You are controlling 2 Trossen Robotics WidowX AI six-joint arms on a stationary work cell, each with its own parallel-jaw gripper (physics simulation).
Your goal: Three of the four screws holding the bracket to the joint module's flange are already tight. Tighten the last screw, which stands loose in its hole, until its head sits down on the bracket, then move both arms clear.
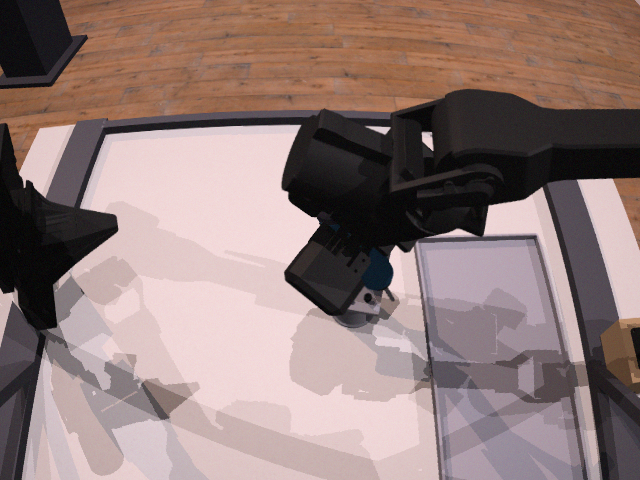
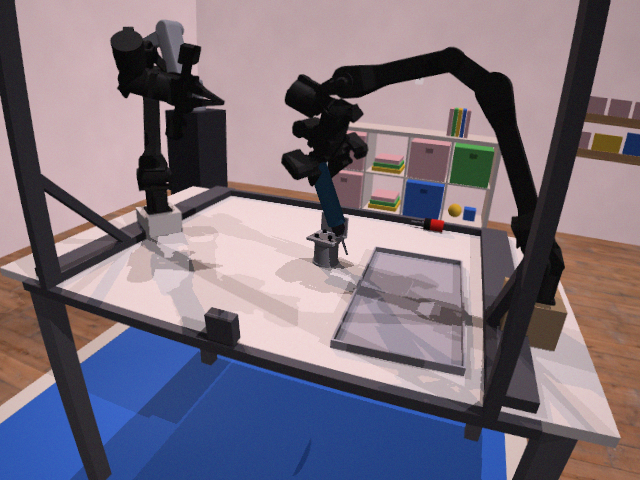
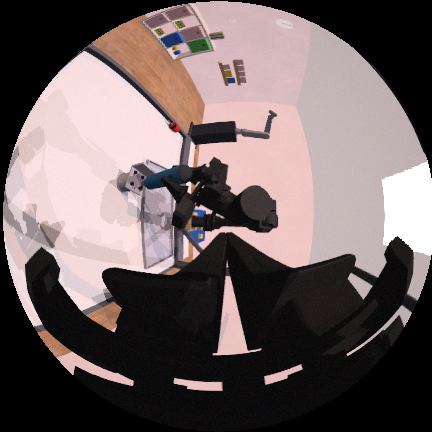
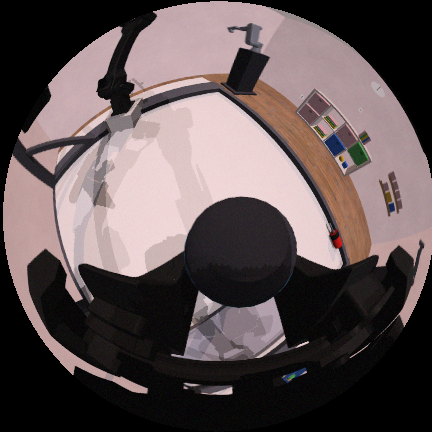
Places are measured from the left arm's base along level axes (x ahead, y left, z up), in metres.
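Where they show: left gripper, between the fingertips: point(image 1: 117, 223) point(image 2: 224, 103) point(image 3: 225, 237); right gripper, between the fingertips: point(image 1: 339, 228) point(image 2: 319, 182) point(image 3: 166, 171); left arm's base, origin of its link: point(image 2: 158, 209) point(image 4: 122, 107); right arm's base, origin of its link: point(image 3: 193, 221).
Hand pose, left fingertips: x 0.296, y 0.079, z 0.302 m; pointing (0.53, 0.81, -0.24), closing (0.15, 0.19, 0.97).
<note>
Things, the pixels of their centre, and the offset from my left fingertips.
- grey joint module, middle of its body: point(image 1: 354, 297) point(image 2: 326, 249) point(image 3: 129, 181) dx +0.099, dy +0.205, dz -0.328 m
- light grey bracket, middle of its body: point(image 1: 357, 279) point(image 2: 327, 229) point(image 3: 140, 179) dx +0.099, dy +0.205, dz -0.278 m
- blue screwdriver, middle of its body: point(image 4: 230, 275) point(image 1: 366, 259) point(image 2: 330, 206) point(image 3: 157, 180) dx +0.108, dy +0.203, dz -0.218 m
- grey tray, middle of its body: point(image 1: 502, 360) point(image 2: 409, 296) point(image 4: 232, 342) point(image 3: 158, 214) dx +0.329, dy +0.250, dz -0.352 m
- black tool, middle of its body: point(image 2: 427, 224) point(image 4: 333, 234) point(image 3: 172, 124) dx +0.069, dy +0.603, dz -0.343 m
- small black block, middle of its body: point(image 2: 222, 326) point(image 4: 83, 309) dx +0.266, dy -0.128, dz -0.328 m
The grey joint module point(image 1: 352, 320) point(image 2: 325, 255) point(image 3: 121, 181) stands upright on the table. The light grey bracket point(image 1: 372, 306) point(image 3: 135, 179) sits on its flange, with black screw heads showing. Which screw stands loose, and how high, I cannot tell. My right gripper point(image 2: 321, 167) point(image 4: 233, 246) is shut on a blue screwdriver point(image 1: 378, 272) point(image 2: 329, 193) point(image 3: 162, 177), tilted above the bracket. Its thin bit point(image 1: 388, 293) point(image 2: 345, 246) points down beside the bracket's edge; whether it touches anything is unclear. My left gripper point(image 1: 113, 222) point(image 2: 222, 101) point(image 3: 225, 237) is shut and empty, high and well left of the bracket.
A grey tray point(image 1: 478, 238) point(image 2: 398, 357) lies to the right of the joint module. A red and black tool point(image 2: 434, 224) point(image 3: 174, 126) point(image 4: 335, 238) lies by the table's back edge. A small black block point(image 2: 222, 326) stands at the front edge. Dark frame posts rise at the table's sides.
</note>
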